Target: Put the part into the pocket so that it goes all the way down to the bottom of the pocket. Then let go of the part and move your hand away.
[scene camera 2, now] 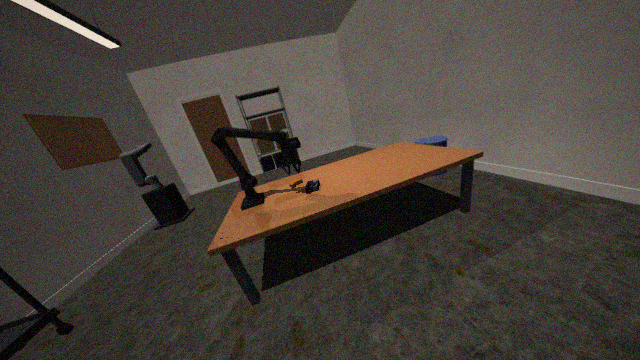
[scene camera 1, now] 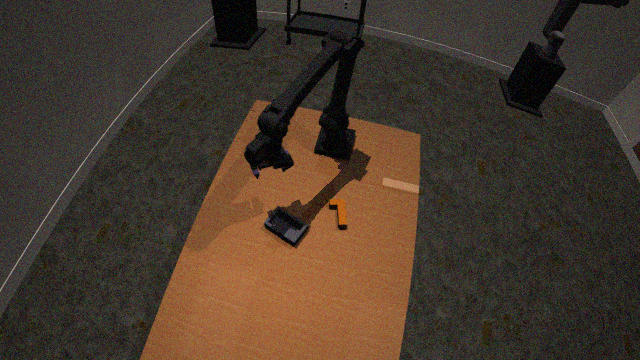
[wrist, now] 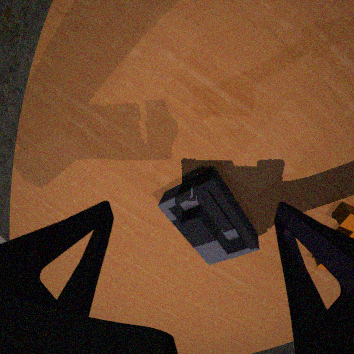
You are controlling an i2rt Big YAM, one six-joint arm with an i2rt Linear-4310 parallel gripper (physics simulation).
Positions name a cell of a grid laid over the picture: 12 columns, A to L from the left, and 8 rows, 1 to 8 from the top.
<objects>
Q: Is my gripper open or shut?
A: Open.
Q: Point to a blue-grey pocket tray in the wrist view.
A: G5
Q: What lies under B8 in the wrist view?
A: My gripper.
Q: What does my gripper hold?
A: Nothing.
</objects>
